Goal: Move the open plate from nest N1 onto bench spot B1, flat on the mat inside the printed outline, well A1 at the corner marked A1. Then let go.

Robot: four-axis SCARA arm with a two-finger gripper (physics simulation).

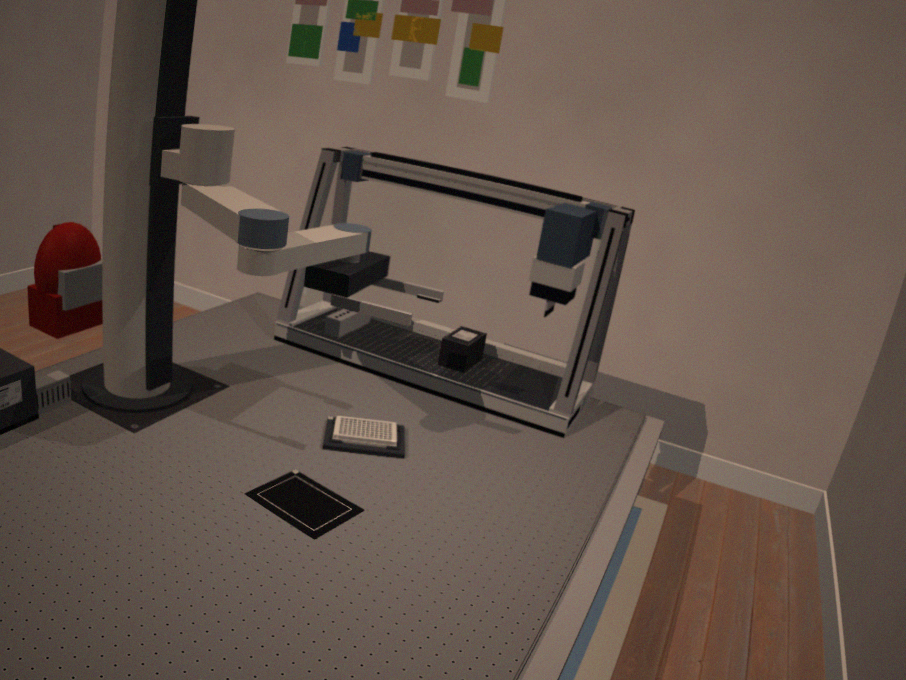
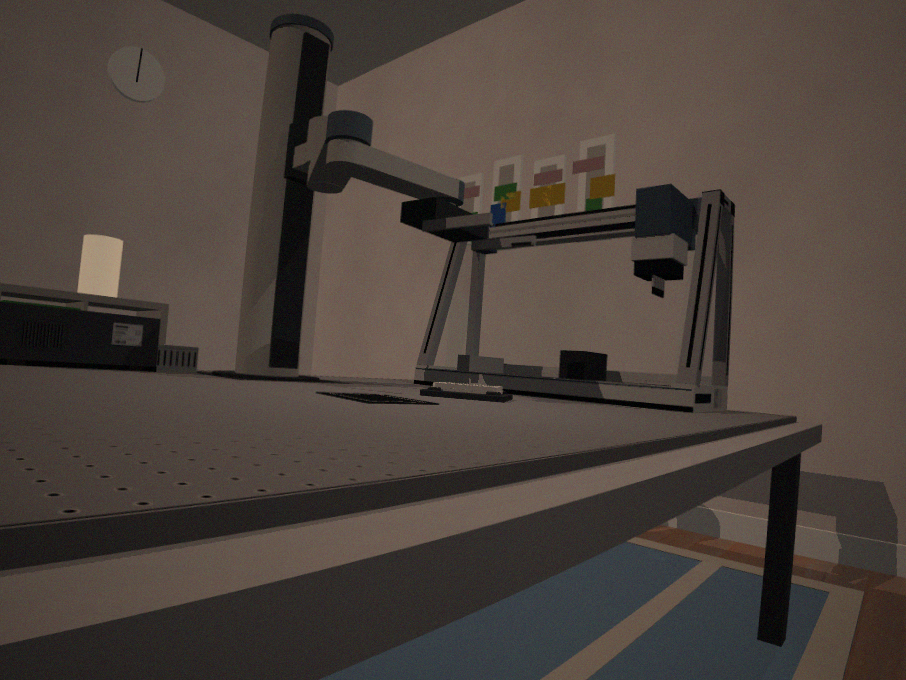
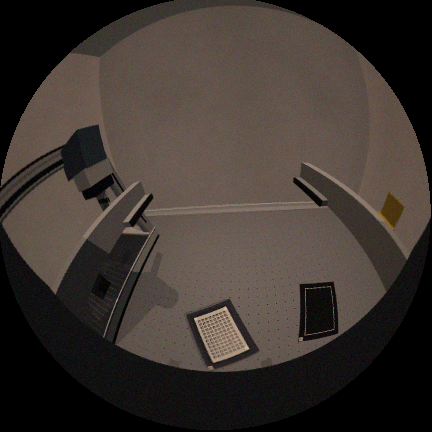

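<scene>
The open plate, pale with a grid of wells, lies flat in the dark nest N1. The black mat of bench spot B1 lies beside the nest, with a thin printed outline. A small white corner mark shows at one mat corner; its lettering is too small to read. My gripper is open and empty, high above the bench, its fingers wide apart and well clear of the plate.
A gantry frame stands behind the nest, with a hanging tool head. A black block and a grey block stand on its deck. The arm's column rises at the left.
</scene>
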